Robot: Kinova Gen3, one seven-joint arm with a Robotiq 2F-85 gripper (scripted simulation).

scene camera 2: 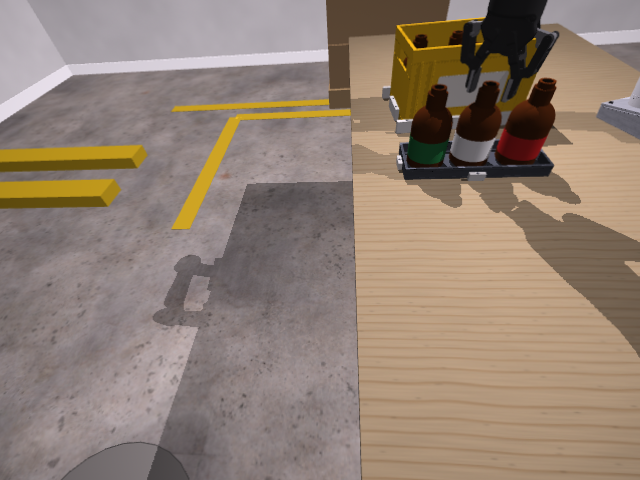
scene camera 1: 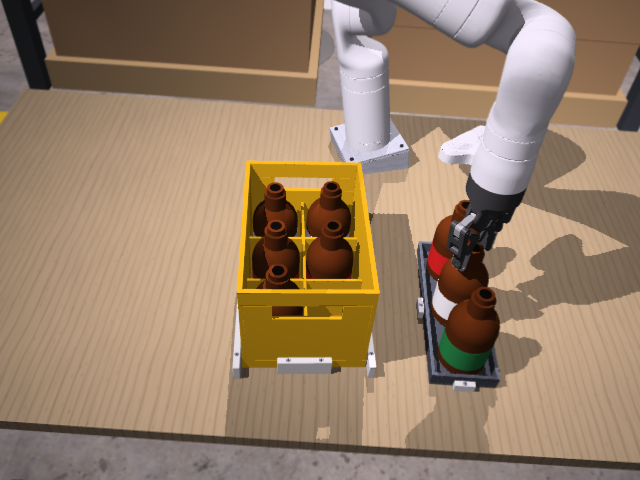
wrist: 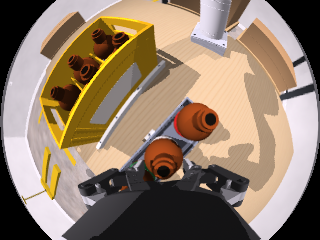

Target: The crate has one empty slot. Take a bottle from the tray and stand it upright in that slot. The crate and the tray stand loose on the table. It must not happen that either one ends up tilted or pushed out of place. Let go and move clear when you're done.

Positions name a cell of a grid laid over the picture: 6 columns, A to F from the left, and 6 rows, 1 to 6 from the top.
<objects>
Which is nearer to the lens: the brown bottle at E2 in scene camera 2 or the yellow crate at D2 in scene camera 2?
The brown bottle.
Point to a red-labelled bottle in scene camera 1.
At C4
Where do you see a red-labelled bottle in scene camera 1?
E4
</objects>
